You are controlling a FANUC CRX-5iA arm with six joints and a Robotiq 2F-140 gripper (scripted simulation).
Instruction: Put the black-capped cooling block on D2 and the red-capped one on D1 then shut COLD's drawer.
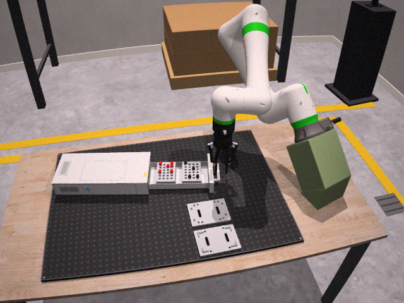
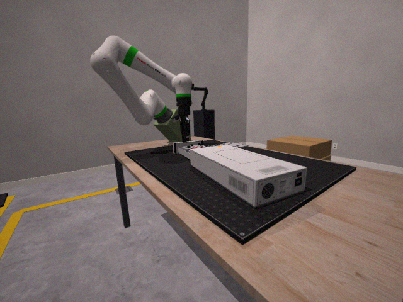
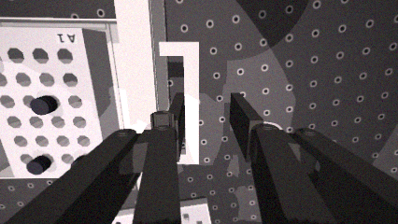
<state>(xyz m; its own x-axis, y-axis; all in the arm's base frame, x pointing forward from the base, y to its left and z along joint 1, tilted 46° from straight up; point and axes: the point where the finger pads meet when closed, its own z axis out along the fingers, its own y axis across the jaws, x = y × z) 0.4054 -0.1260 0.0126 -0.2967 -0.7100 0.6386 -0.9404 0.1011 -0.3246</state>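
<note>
Right now my hand is 160 mm short of the drawer, 50 mm to the left of it and 30 mm above it. Also, from my hand: white cooler: 340 mm ahead, 110 mm to the right, 30 mm below; slot D1: 130 mm ahead, 180 mm to the left, 60 mm below; deck slot D2: 140 mm ahead, 320 mm to the left, 60 mm below.
</note>
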